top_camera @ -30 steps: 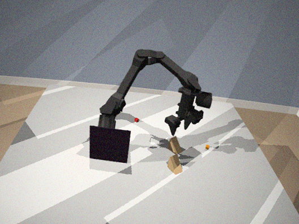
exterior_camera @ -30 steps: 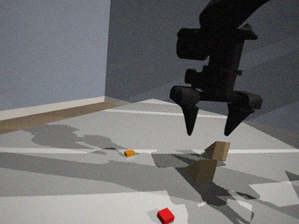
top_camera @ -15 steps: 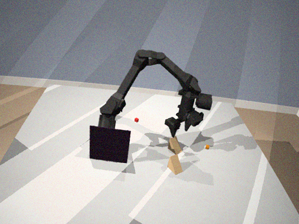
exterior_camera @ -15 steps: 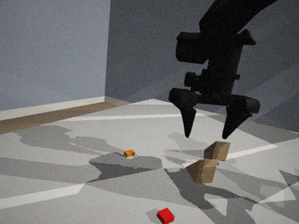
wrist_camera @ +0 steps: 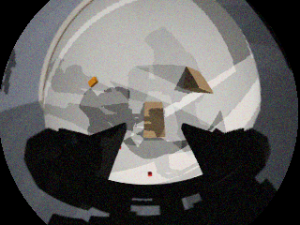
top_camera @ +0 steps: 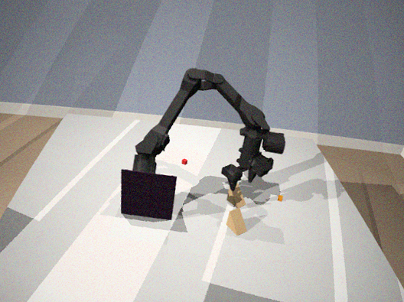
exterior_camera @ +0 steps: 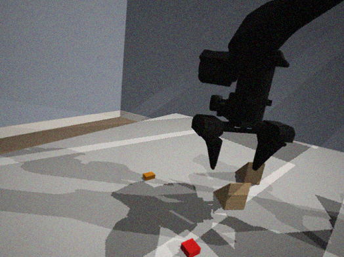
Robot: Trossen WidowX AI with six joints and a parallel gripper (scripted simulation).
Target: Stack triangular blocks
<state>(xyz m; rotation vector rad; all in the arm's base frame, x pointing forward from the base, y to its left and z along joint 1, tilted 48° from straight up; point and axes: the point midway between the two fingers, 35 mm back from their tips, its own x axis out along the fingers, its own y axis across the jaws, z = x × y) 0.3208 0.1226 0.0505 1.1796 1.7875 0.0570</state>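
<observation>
The tan triangular block lies 6 cm below my gripper tip, 1 cm to the left of it and 1 cm behind it. Also, from my gripper tip: small orange cube (17 cm ahead, 7 cm below, 6 cm to the left); small red cube (22 cm behind, 20 cm to the left, 6 cm below).
</observation>
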